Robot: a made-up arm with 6 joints.
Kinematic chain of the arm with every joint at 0, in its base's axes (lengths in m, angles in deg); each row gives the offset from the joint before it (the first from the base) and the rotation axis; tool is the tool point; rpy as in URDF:
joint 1: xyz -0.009 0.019 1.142 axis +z
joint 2: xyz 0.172 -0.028 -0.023 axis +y
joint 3: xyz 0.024 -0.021 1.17 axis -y
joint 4: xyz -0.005 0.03 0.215 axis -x
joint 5: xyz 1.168 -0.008 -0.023 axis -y
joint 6: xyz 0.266 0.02 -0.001 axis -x
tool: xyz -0.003 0.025 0.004 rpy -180 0 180
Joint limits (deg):
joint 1: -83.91..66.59
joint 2: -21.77..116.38
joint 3: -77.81..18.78
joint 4: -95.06..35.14
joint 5: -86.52..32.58
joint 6: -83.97..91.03
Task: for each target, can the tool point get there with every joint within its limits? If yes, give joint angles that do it. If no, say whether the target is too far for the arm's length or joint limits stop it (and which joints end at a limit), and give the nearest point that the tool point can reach.
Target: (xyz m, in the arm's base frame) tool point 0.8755 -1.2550 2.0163
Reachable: yes | joints -56.45 -2.78 -21.22 -23.51 -3.69 19.59
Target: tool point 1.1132 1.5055 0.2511
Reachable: yes | joints 51.79 67.07 -5.11 -28.44 -4.58 49.55
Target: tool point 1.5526 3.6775 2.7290
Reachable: no: too far | nearest point 0.9120 2.1086 2.0123 | short by 1.840 m
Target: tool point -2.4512 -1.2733 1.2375
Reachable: no: joint limits stop it (at a limit: joint 1, joint 4, joint 5, joint 6) | nearest point -0.0730 -1.0196 1.2375 | short by 2.392 m
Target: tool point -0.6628 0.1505 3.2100
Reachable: no: joint limits stop it (at a limit: joint 1, joint 2, joint 3, joint 4, joint 5) | nearest point -0.0662 0.5518 3.1717 | short by 0.720 m
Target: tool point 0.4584 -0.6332 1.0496
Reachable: yes | joints -63.34 3.54 -65.60 -33.21 -51.02 -35.10
